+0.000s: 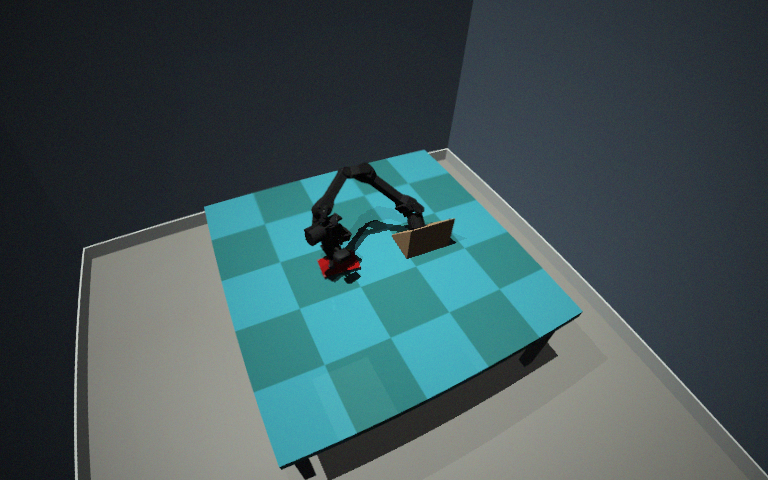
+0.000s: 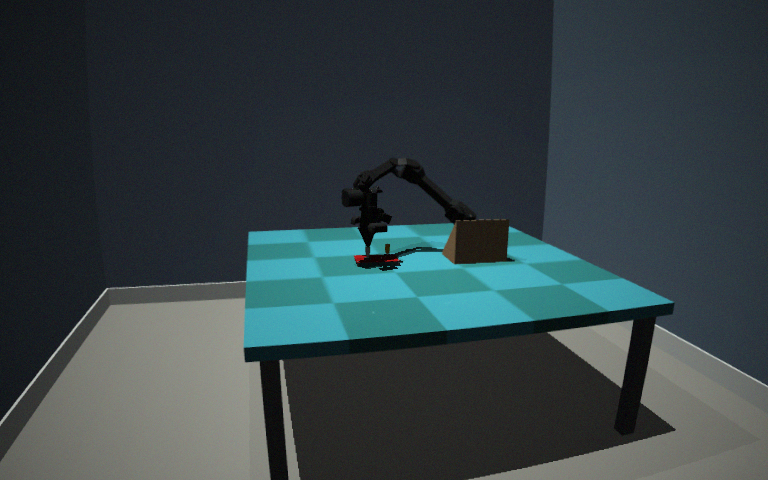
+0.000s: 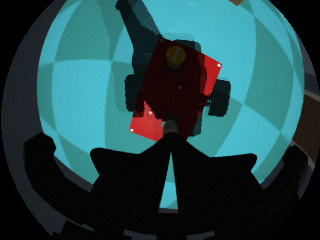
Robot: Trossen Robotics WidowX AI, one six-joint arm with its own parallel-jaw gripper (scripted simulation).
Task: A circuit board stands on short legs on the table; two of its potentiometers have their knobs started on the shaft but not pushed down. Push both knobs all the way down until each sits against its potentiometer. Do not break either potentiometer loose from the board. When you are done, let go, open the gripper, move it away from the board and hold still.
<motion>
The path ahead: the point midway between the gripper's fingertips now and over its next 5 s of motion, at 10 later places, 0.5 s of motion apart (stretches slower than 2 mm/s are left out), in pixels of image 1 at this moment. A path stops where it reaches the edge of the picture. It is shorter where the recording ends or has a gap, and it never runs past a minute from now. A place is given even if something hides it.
The gripper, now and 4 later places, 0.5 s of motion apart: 331, 259; 331, 259; 331, 257; 347, 249; 368, 240
</motion>
